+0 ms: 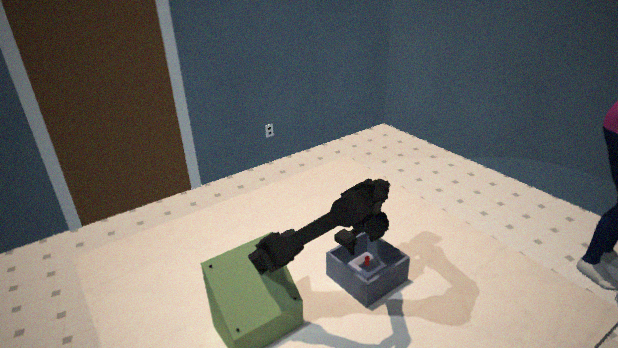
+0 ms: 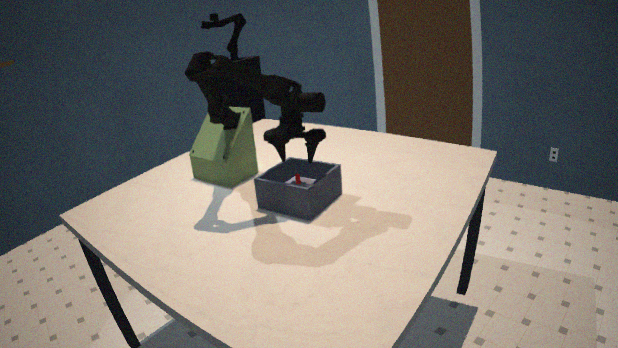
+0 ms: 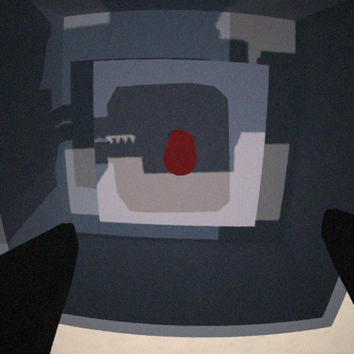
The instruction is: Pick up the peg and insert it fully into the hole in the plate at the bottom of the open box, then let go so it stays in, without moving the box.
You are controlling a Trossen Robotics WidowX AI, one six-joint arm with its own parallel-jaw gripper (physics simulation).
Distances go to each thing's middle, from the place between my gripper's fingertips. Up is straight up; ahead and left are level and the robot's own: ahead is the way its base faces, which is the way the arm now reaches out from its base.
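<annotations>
There is the red peg (image 3: 180,157), and my hand is 20 mm to the left of it, 10 mm short of it and 70 mm above it. I see the pale plate (image 3: 136,102) too; counted from my hand, it is 20 mm to the right, 10 mm ahead and 80 mm below.
</annotations>
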